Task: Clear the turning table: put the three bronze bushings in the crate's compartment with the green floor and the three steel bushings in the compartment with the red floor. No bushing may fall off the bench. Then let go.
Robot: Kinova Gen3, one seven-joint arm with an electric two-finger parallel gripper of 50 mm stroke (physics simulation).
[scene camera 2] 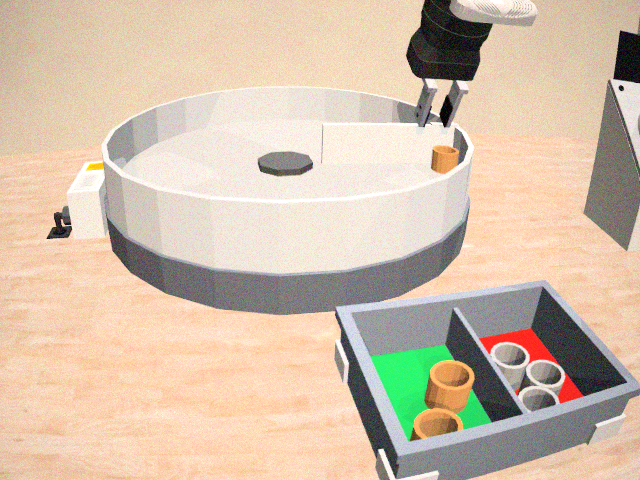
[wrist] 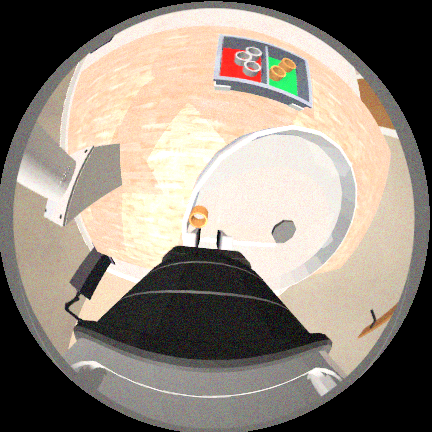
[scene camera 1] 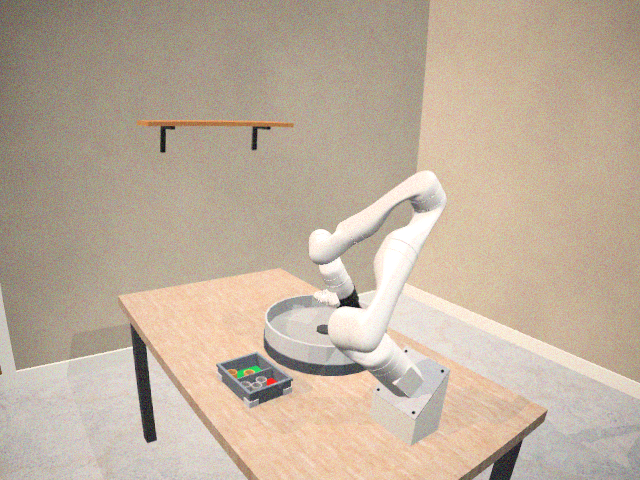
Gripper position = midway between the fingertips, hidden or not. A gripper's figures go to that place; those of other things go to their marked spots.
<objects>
My gripper (scene camera 2: 431,120) is 66 cm from the lens. A crate (scene camera 2: 386,350): 44 cm from the lens. A turning table (scene camera 2: 284,200): 44 cm from the lens.
</objects>
